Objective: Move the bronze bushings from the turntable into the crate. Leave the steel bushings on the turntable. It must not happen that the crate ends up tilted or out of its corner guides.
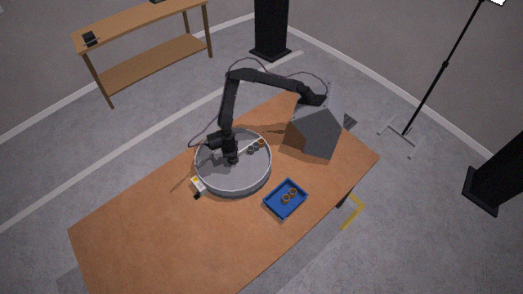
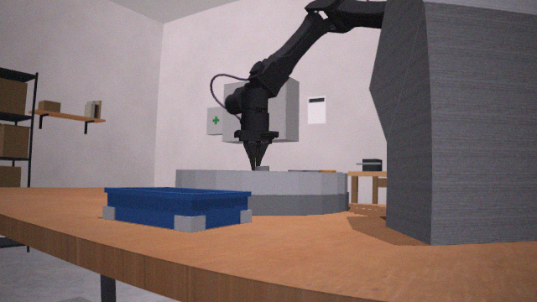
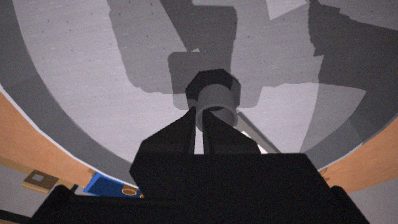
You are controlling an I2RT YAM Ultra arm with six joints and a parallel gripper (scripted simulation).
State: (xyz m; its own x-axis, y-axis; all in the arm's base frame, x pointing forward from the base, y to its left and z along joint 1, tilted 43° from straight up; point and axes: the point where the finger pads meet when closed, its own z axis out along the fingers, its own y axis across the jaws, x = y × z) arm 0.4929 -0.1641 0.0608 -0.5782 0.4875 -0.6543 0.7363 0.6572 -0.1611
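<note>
The grey turntable lies 10 mm behind my hand, 10 mm to the right of it and 40 mm below it. The rest, counted from my hand: blue crate (40 mm behind, 350 mm to the left, 70 mm below).
</note>
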